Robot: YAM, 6 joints.
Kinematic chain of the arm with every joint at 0, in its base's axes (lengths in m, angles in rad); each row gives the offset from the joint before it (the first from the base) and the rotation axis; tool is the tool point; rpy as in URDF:
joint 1: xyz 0 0 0.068 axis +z
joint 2: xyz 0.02 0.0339 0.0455 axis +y
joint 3: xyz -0.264 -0.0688 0 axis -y
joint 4: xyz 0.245 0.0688 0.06 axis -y
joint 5: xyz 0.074 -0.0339 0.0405 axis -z
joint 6: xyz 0.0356 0 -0.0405 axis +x
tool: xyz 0 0 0 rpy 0 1.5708 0
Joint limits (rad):
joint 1: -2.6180..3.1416
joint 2: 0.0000..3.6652
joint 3: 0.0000..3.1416
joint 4: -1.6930..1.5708
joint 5: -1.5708..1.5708
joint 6: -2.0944..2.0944
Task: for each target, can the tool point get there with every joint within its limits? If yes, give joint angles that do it. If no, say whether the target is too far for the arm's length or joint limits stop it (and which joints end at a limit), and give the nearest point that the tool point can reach.
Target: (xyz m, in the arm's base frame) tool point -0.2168 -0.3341 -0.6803
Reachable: no: too far | nearest point -0.1788 -0.2755 -0.3714 | short by 0.317 m
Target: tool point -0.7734 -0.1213 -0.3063
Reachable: no: too far | nearest point -0.5640 -0.0145 -0.1896 | short by 0.262 m
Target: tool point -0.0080 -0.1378 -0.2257
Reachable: yes | joints -1.6974 3.3528 1.3917 -0.8571 -0.2696 -0.0576
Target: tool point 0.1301 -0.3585 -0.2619
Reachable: yes | joints -1.3105 3.3430 1.8645 0.1288 -1.2200 -0.8875
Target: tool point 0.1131 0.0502 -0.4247
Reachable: no: joint limits stop it (at a limit: joint 2) | nearest point 0.1301 0.0577 -0.3644 | short by 0.063 m
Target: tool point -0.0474 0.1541 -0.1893
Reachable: yes | joints 1.8719 3.1405 0.6648 1.2090 0.0117 -1.1795
